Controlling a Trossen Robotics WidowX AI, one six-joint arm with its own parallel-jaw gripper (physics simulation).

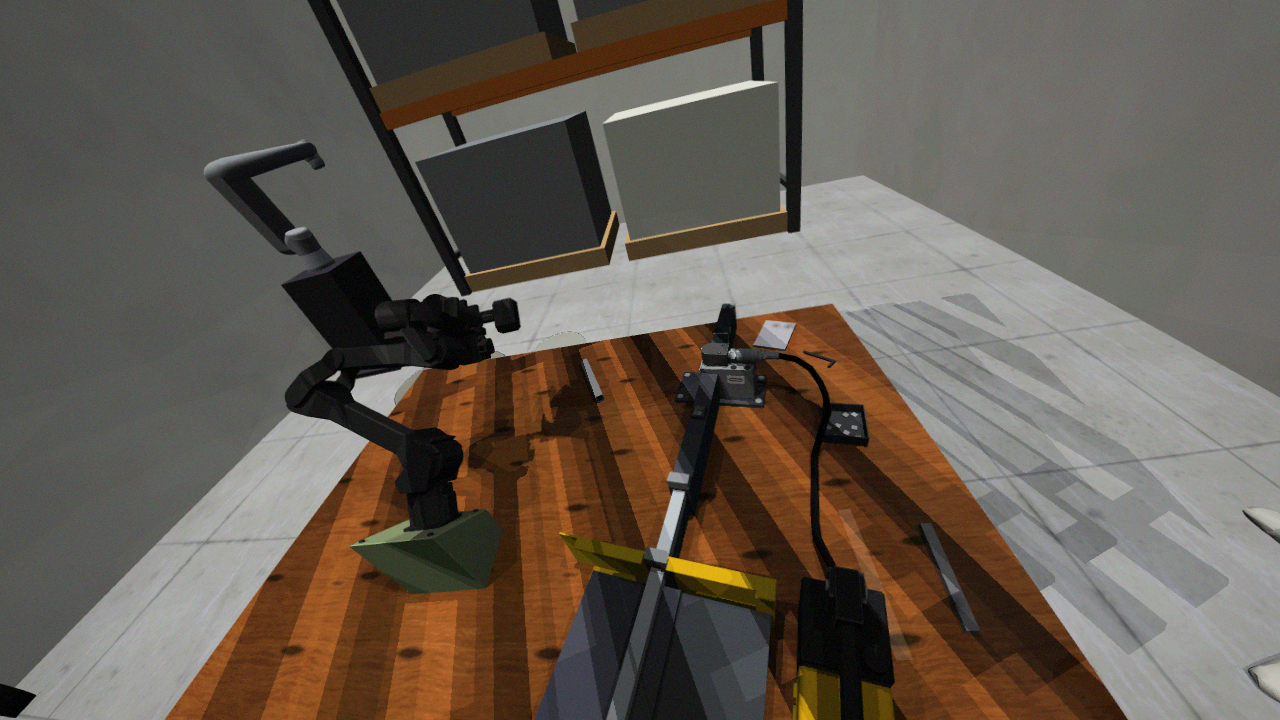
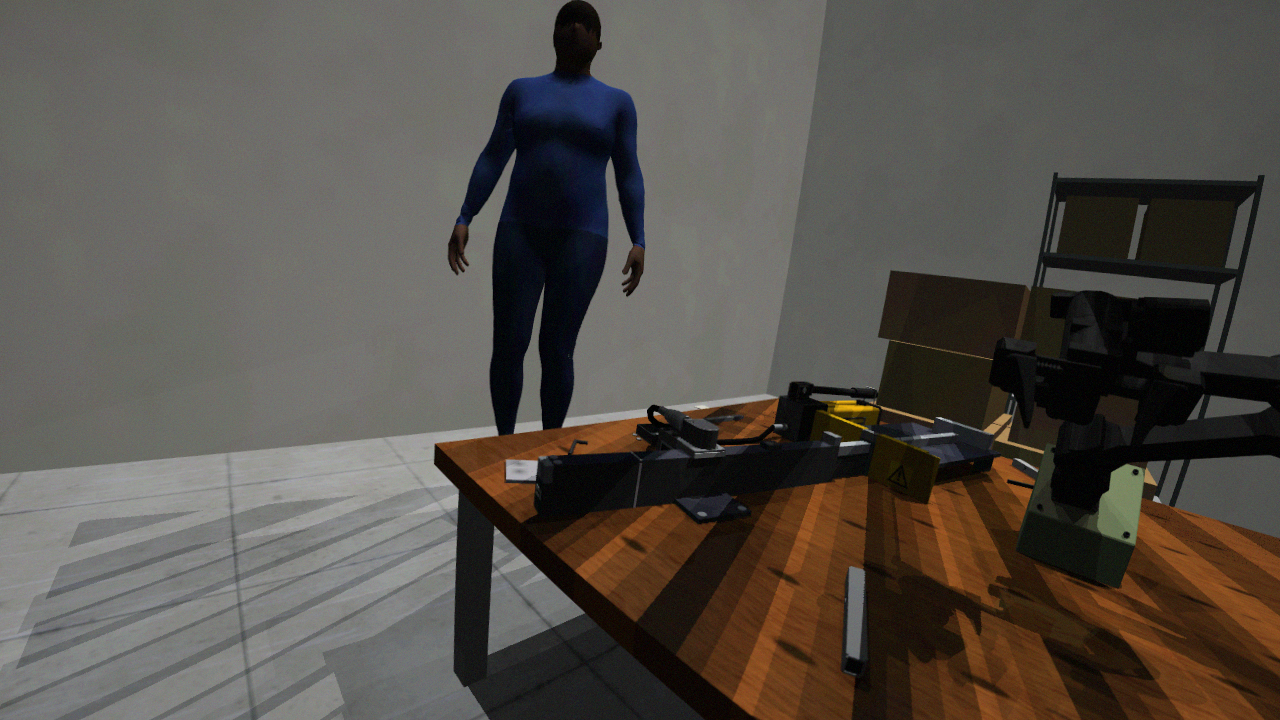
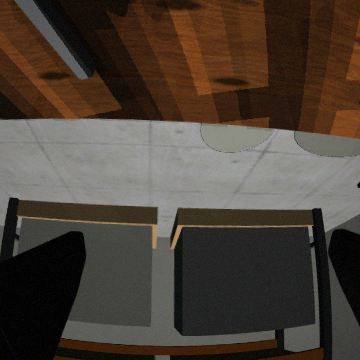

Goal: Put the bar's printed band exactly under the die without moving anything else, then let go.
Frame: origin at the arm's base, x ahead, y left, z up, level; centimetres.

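Seen in the pictures: gripper, fingertip midpoint: (image 1: pixel 492 330) (image 2: pixel 1079 438) (image 3: pixel 213 246); arm's base, origin of the base link: (image 1: pixel 433 523) (image 2: pixel 1076 489).
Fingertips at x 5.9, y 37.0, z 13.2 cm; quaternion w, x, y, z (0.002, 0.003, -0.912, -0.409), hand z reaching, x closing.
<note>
Pixels of each thing's top centre, then the offset from my fingertips to it. "*": a spot on its surface instead.
- short grey bar, middle of its top: (image 3: pixel 46 27) (image 2: pixel 857 606) (image 1: pixel 590 376) dx +14.9, dy +7.1, dz -22.7 cm
- flat grey bar, middle of its top: (image 1: pixel 947 571) (image 2: pixel 724 417) dx +68.3, dy -50.2, dz -23.8 cm
- grey housing, surface spot: (image 1: pixel 735 380) * dx +49.2, dy -9.4, dz -19.0 cm
- dark round-topped head, surface spot: (image 2: pixel 699 433) * dx +45.1, dy -2.6, dz -13.6 cm
- black cable, surface spot: (image 1: pixel 815 465) * dx +58.2, dy -30.2, dz -23.5 cm
- black-and-yellow unit, surface spot: (image 1: pixel 844 626) * dx +49.5, dy -58.2, dz -11.3 cm
- small tray, surface spot: (image 1: pixel 864 437) * dx +68.3, dy -26.9, dz -22.6 cm
- hex key, middle of its top: (image 2: pixel 578 446) (image 1: pixel 816 357) dx +70.2, dy -0.9, dz -24.1 cm
- white card, middle of its top: (image 2: pixel 543 470) (image 1: pixel 775 333) dx +64.4, dy +11.7, dz -24.2 cm
My gripper (image 1: pixel 496 335) (image 2: pixel 1083 416) (image 3: pixel 213 246) is open and empty, above the table at the rack side of the arm. A short grey bar (image 1: pixel 591 379) (image 2: pixel 855 617) (image 3: pixel 57 42) lies on the table, apart from the fingers. Another flat grey bar (image 1: pixel 948 577) lies at the right side. A long dark rail (image 1: pixel 693 447) (image 2: pixel 760 474) carries a light metal strip (image 1: pixel 671 519) and runs past a grey housing (image 1: pixel 735 380) with a dark round-topped head (image 1: pixel 714 352) (image 2: pixel 699 433). I cannot tell the die or the printed band.
A yellow guard plate (image 1: pixel 721 577) (image 2: pixel 904 467) crosses the rail. A black cable (image 1: pixel 815 465) runs from the housing to a black-and-yellow unit (image 1: pixel 844 626). A small tray (image 1: pixel 864 437), a hex key (image 1: pixel 820 358) and a white card (image 1: pixel 775 334) (image 2: pixel 520 470) are on the table. A person (image 2: pixel 563 161) stands beyond it.
</note>
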